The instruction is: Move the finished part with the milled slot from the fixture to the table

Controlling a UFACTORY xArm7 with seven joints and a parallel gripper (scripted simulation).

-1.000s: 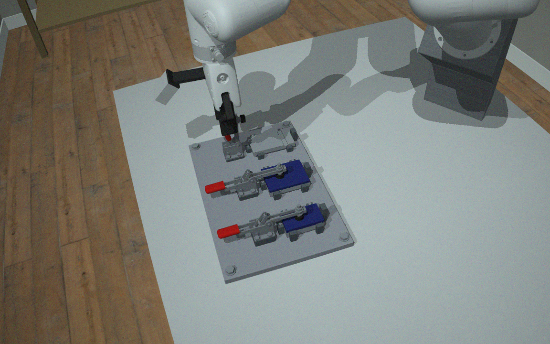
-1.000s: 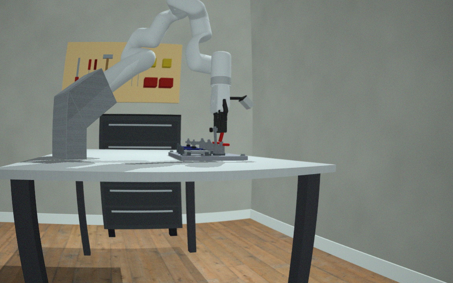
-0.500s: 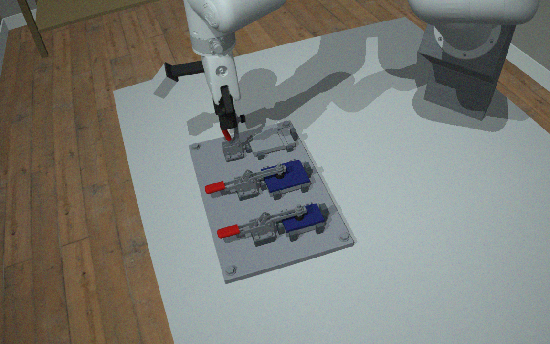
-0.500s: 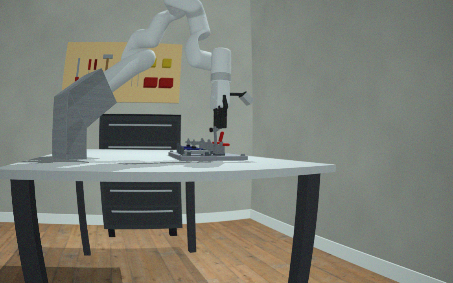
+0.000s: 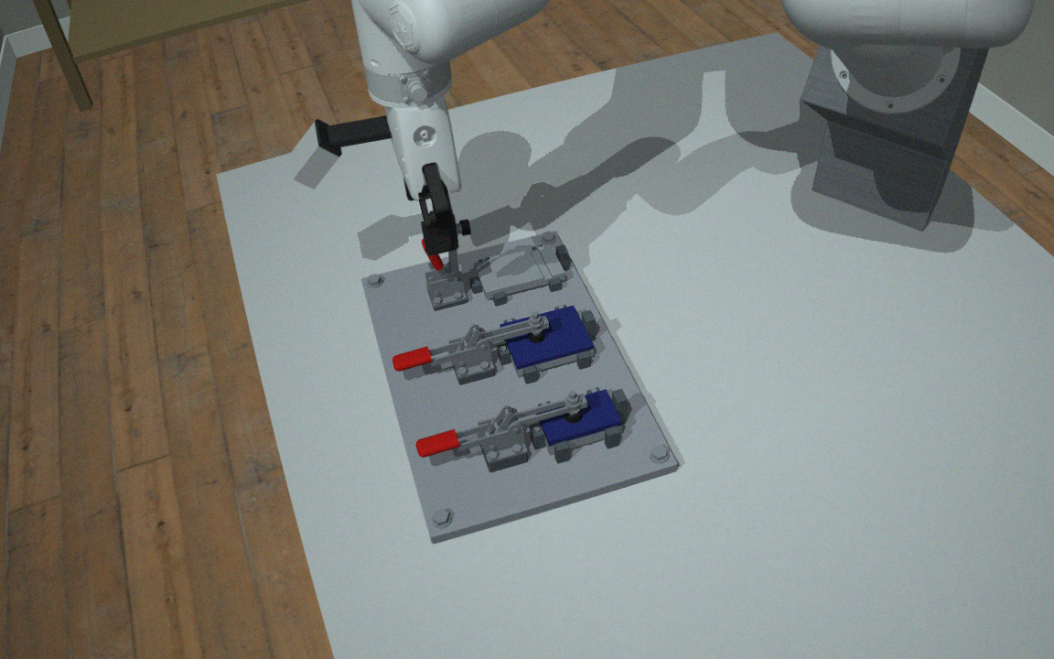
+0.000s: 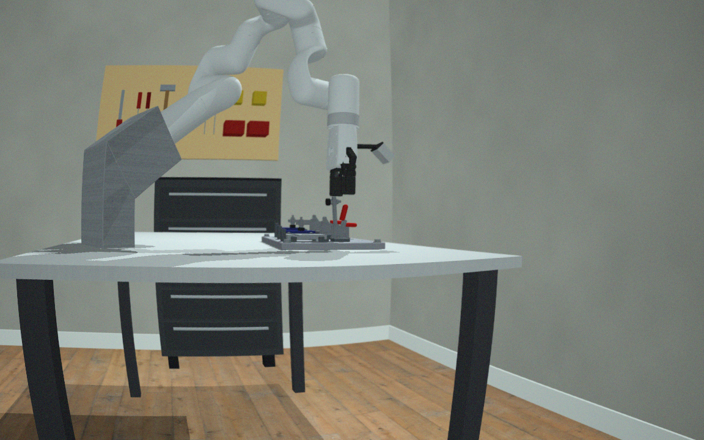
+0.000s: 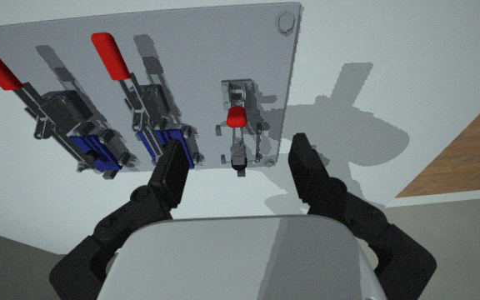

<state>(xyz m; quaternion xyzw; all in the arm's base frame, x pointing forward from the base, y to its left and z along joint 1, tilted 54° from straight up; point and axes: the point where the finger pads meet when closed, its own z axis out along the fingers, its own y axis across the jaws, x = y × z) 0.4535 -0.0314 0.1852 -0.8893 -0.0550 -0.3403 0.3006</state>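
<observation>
My gripper is now 100 mm above the grey finished part, 90 mm past it and 40 mm to the left of it. The rest, counted from my hand: grey fixture plate: 120 mm below, 90 mm to the left, 70 mm behind; toggle clamp: 70 mm below, 10 mm behind.
</observation>
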